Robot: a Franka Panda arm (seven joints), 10 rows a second.
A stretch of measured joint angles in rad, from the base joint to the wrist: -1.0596, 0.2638, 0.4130, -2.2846, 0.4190, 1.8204, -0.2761; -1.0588, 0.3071, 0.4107, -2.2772, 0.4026, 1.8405, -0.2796; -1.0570, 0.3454, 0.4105, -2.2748, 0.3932, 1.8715, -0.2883; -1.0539, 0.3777, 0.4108, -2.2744, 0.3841, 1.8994, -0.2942; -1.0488, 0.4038, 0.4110, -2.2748, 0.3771, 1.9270, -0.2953; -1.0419, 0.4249, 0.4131, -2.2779, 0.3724, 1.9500, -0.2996; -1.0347, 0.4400, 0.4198, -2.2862, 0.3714, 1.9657, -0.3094; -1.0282, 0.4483, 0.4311, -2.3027, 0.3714, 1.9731, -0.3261; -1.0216, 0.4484, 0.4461, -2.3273, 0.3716, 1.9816, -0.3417; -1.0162, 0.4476, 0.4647, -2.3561, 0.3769, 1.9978, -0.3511; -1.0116, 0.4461, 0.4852, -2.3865, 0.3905, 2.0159, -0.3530; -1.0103, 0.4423, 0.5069, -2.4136, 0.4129, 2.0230, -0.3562
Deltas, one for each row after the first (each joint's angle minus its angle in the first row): 0.0008, 0.0433, -0.0023, 0.0074, -0.0164, 0.0201, -0.0035; 0.0026, 0.0816, -0.0025, 0.0098, -0.0258, 0.0511, -0.0122; 0.0057, 0.1139, -0.0022, 0.0102, -0.0349, 0.0790, -0.0181; 0.0108, 0.1400, -0.0020, 0.0098, -0.0419, 0.1066, -0.0192; 0.0177, 0.1611, 0.0001, 0.0067, -0.0466, 0.1296, -0.0235; 0.0249, 0.1762, 0.0068, -0.0016, -0.0476, 0.1453, -0.0333; 0.0314, 0.1845, 0.0181, -0.0181, -0.0476, 0.1527, -0.0500; 0.0380, 0.1846, 0.0331, -0.0427, -0.0474, 0.1612, -0.0656; 0.0434, 0.1838, 0.0517, -0.0715, -0.0421, 0.1774, -0.0750; 0.0480, 0.1823, 0.0722, -0.1019, -0.0285, 0.1955, -0.0769; 0.0493, 0.1785, 0.0939, -0.1290, -0.0061, 0.2026, -0.0801
